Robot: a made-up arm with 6 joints.
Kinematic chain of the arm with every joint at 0, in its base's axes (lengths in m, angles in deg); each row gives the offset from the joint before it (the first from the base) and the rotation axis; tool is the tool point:
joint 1: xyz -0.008 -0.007 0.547 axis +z
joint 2: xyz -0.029 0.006 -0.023 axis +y
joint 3: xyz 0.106 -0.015 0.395 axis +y
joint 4: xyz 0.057 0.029 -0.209 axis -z
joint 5: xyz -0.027 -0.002 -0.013 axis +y
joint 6: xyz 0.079 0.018 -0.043 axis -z
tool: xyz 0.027 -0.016 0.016
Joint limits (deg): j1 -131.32..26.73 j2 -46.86..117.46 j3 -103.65..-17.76 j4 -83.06..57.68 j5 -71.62..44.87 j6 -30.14..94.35
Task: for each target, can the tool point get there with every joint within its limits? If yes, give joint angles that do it. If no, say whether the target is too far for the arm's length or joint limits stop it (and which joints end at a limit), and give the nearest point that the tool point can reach.
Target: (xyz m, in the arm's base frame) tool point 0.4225 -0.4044 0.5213
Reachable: yes | joints -43.06 60.50 -95.39 1.72 -24.11 45.57
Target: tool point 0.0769 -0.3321 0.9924
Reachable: yes | joints -79.07 -4.14 -75.85 -13.04 14.13 30.89
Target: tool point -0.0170 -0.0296 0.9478
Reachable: yes | joints -85.27 -32.35 -34.88 36.05 -58.57 2.35
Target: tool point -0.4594 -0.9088 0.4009
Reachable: no: too far | nearest point -0.3002 -0.5909 0.4431 | short by 0.358 m
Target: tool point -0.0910 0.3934 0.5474
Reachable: no: joint limits stop it (at a limit: joint 1, joint 3, joint 4, joint 6) | nearest point 0.1744 0.2033 0.5737 | short by 0.328 m
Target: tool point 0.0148 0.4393 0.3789
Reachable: no: joint limits stop it (at a limit: joint 1, joint 3, joint 6) | nearest point 0.1495 0.1932 0.3733 | short by 0.281 m
